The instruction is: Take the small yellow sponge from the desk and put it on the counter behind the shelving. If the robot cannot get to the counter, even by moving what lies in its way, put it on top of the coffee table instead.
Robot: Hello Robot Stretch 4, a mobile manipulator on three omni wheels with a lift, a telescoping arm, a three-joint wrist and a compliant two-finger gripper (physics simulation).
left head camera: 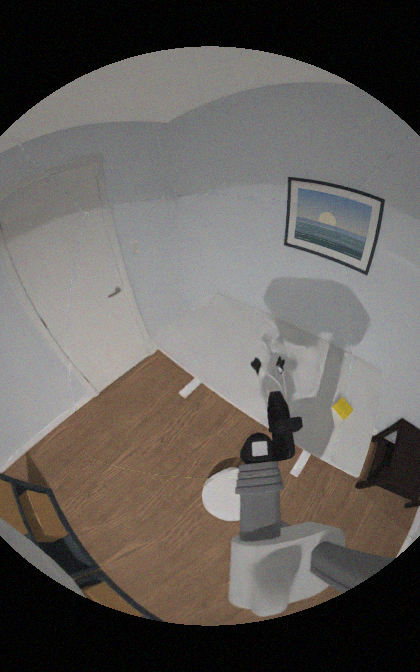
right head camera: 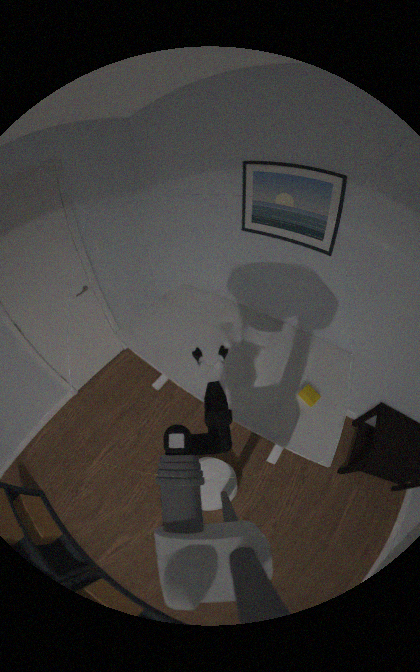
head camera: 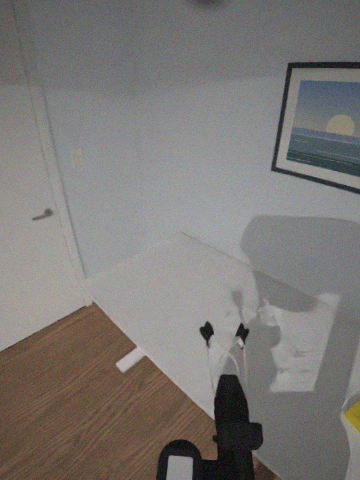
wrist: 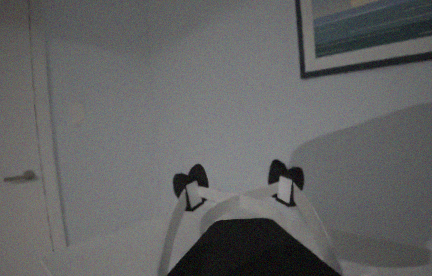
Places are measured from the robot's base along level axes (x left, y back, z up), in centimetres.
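Pixels of known places: gripper, fingertip midpoint: (head camera: 223, 323) (wrist: 237, 177).
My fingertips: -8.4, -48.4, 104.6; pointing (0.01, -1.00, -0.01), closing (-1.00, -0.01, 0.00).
Behind a point stands the place of what it marks, as x, y, z.
The small yellow sponge (head camera: 355, 415) @(-53.3, -38.4, 73.6) (left head camera: 343, 408) (right head camera: 309, 395) lies on the right part of the white desk (head camera: 150, 305) @(18.8, -84.6, 69.2) (left head camera: 210, 335) (right head camera: 175, 325). My gripper (head camera: 224, 332) @(-8.4, -48.4, 104.6) (left head camera: 268, 364) (right head camera: 210, 354) (wrist: 237, 177) @(-8.4, -48.4, 104.6) is open and empty, its two dark fingertips apart. It shows over the desk, to the left of the sponge and well apart from it. A dark low table (left head camera: 407, 455) (right head camera: 392, 440), which may be the coffee table, stands right of the desk. Dark shelving (left head camera: 65, 560) (right head camera: 65, 562) shows at the lower left. I cannot make out the counter.
A closed white door (head camera: 22, 250) @(110.8, -119.9, 69.9) (left head camera: 75, 290) is at the left, and a framed picture (head camera: 325, 130) @(-49.2, -107.9, 144.7) (left head camera: 332, 225) (right head camera: 293, 205) hangs above the desk. White desk feet (left head camera: 300, 463) (right head camera: 274, 454) show on the wood floor (left head camera: 125, 475) (right head camera: 110, 450). My shadow falls on desk and wall.
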